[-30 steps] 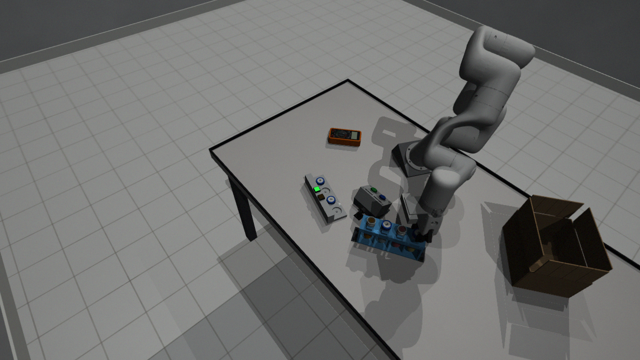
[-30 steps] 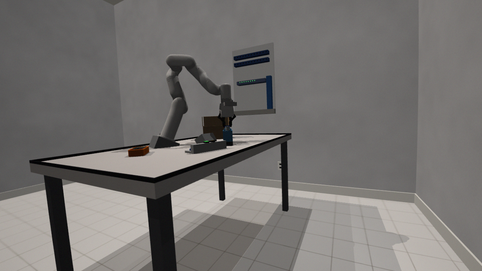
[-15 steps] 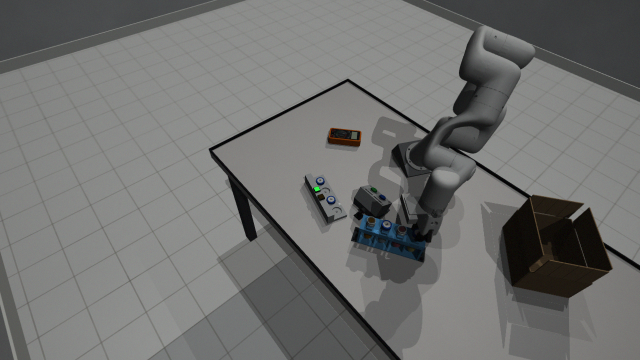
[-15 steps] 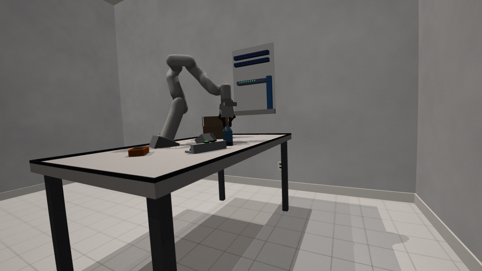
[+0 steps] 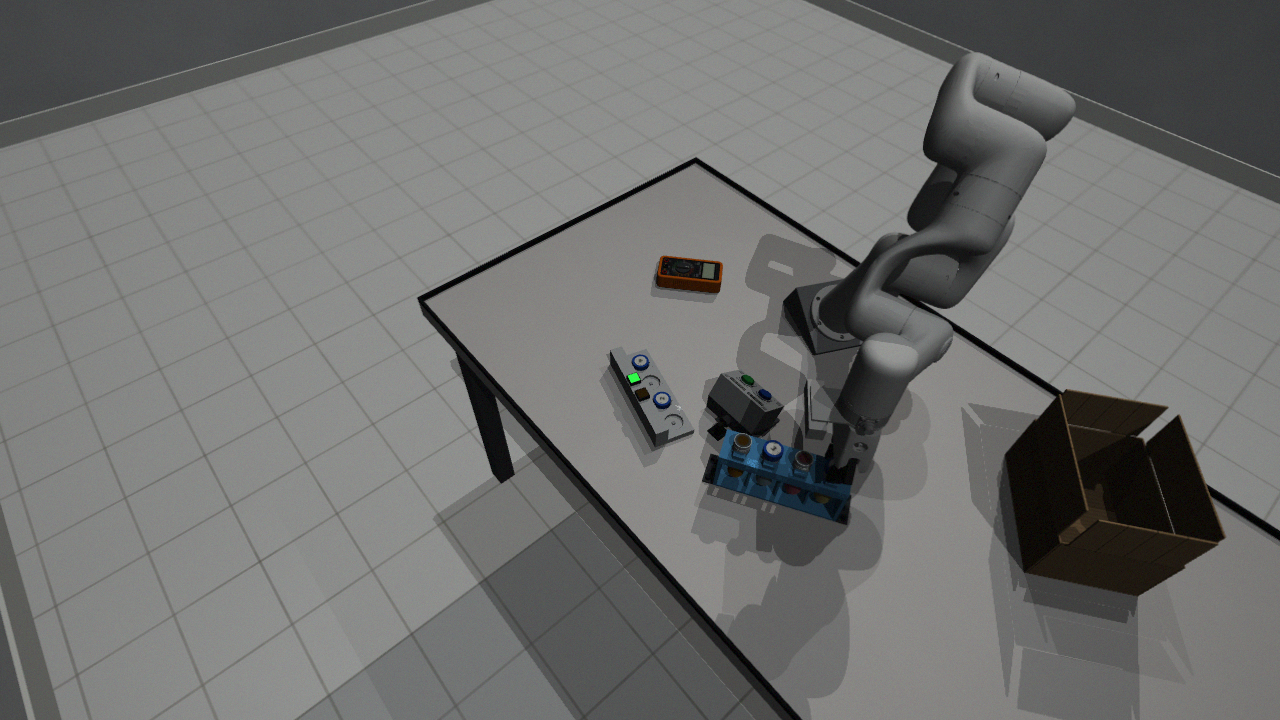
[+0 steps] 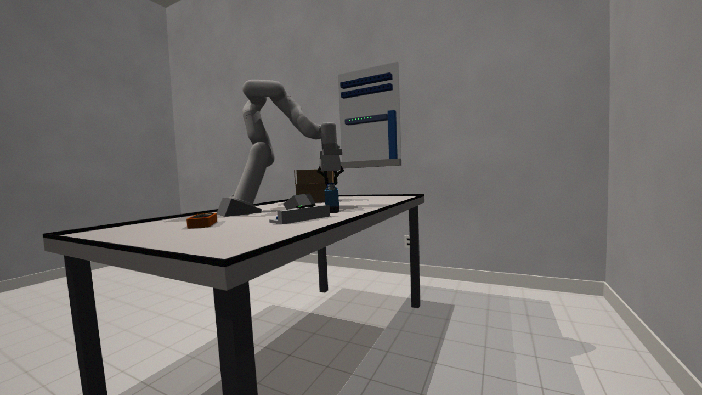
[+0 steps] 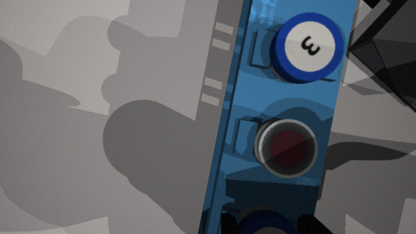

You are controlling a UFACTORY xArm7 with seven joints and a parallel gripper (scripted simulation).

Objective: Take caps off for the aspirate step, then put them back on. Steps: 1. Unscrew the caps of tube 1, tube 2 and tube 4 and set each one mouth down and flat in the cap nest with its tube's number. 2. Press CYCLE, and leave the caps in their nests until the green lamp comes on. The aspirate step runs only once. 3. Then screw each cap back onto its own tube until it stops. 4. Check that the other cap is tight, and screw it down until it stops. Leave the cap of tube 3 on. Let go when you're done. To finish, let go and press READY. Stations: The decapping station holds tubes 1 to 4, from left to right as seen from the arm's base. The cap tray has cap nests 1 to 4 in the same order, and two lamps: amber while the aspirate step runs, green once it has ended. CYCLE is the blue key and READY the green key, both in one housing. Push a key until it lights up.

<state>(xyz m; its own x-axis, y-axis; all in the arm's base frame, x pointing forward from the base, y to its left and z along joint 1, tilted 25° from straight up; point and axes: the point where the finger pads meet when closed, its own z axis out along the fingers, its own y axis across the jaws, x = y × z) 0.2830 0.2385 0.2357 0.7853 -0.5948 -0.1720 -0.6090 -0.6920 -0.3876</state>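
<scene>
Right now the cap 1 is 10 mm below my hand. The rest, counted from my hand: cap 3: 80 mm to the right, 70 mm ahead, 20 mm below; blue key: 200 mm to the right, 60 mm below, 20 mm behind; key housing: 220 mm to the right, 80 mm below, 10 mm ahead.
</scene>
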